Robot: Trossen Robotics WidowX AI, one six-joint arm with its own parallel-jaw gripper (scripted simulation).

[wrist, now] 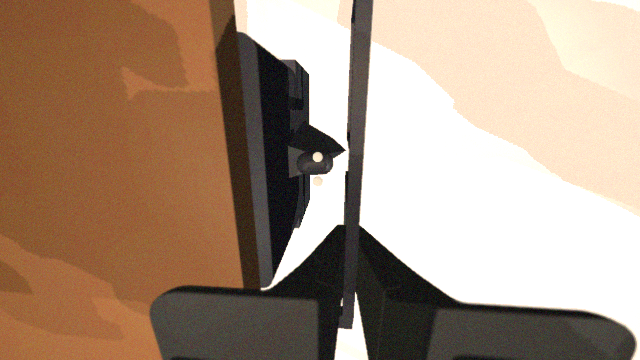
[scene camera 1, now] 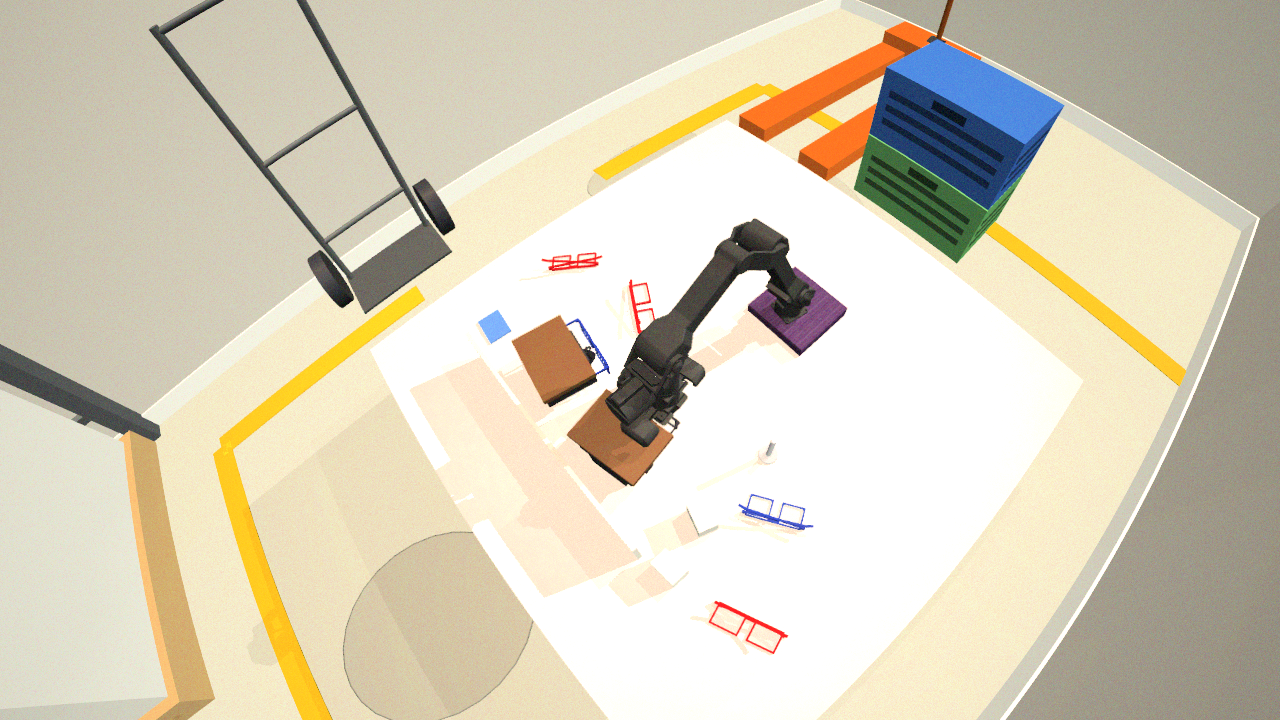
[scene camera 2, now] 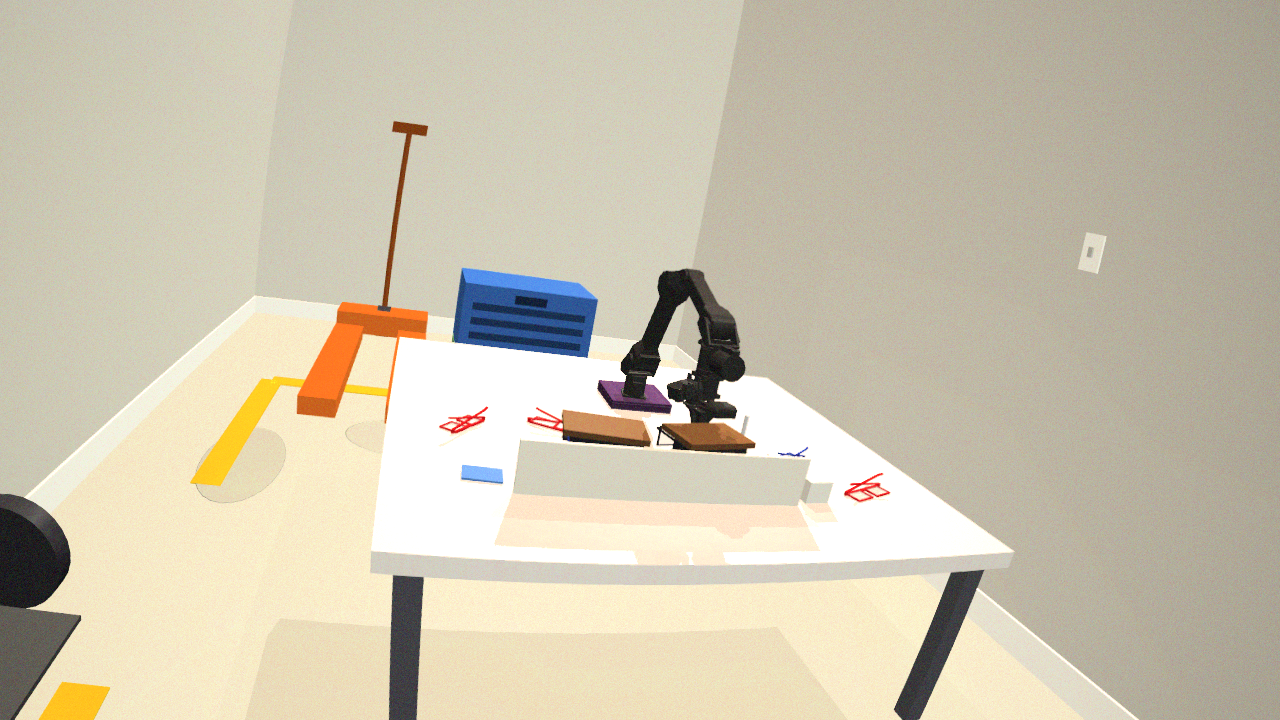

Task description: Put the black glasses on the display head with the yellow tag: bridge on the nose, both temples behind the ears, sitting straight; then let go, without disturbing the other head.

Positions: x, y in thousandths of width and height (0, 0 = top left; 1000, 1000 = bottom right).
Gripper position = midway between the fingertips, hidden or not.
In view: my gripper (scene camera 1: 520, 580), a low panel (scene camera 2: 451, 653), a brown-topped display head (scene camera 2: 455, 594) and a brown-topped display head (scene camera 1: 468, 602).
My gripper shows as well in the wrist view (wrist: 545, 649) and in scene camera 2 (scene camera 2: 543, 606).
